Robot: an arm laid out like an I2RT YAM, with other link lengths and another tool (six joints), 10 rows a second.
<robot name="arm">
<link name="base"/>
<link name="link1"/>
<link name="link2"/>
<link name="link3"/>
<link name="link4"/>
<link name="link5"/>
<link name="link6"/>
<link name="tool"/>
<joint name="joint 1" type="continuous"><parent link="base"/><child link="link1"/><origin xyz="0 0 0.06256"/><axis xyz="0 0 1"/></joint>
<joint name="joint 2" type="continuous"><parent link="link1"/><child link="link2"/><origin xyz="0.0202 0.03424 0.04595"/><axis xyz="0 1 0"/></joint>
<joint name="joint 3" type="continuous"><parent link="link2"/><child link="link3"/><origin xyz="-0.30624 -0.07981 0"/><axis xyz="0 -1 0"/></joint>
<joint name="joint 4" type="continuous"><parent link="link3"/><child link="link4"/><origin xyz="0.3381 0.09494 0.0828"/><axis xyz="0 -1 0"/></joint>
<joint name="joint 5" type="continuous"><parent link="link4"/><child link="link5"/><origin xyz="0.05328 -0.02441 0.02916"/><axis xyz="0 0 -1"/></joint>
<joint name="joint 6" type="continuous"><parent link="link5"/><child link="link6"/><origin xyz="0.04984 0 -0.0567"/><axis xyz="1 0 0"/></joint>
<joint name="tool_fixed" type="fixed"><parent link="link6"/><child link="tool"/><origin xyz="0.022 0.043 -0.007" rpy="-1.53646 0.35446 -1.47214"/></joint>
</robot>
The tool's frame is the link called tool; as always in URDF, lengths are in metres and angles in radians. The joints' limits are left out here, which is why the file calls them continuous.
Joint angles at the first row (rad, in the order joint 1, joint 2, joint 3, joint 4, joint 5, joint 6):
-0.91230, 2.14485, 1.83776, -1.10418, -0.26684, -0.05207
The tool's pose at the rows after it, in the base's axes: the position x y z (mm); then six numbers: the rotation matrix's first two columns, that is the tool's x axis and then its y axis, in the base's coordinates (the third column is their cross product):
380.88 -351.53 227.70 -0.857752 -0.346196 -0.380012 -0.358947 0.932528 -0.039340
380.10 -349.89 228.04 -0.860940 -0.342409 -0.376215 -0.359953 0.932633 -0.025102
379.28 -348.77 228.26 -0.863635 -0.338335 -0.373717 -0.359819 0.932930 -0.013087
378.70 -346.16 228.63 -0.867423 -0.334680 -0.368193 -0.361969 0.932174 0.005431
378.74 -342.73 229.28 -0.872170 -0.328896 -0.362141 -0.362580 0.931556 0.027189
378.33 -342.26 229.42 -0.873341 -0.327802 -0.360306 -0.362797 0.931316 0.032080
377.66 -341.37 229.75 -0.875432 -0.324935 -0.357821 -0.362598 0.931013 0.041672
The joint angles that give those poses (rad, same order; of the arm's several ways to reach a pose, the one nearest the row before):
-0.91077, 2.14485, 1.83778, -1.13815, -0.27333, -0.05207
-0.91000, 2.14484, 1.83773, -1.15299, -0.27333, -0.05207
-0.91002, 2.14485, 1.83737, -1.16483, -0.27409, -0.05170
-0.90771, 2.14485, 1.83700, -1.18391, -0.27371, -0.05168
-0.90352, 2.14485, 1.83700, -1.20565, -0.27371, -0.04825
-0.90353, 2.14483, 1.83697, -1.21099, -0.27333, -0.04864
-0.90352, 2.14484, 1.83698, -1.22090, -0.27371, -0.04864

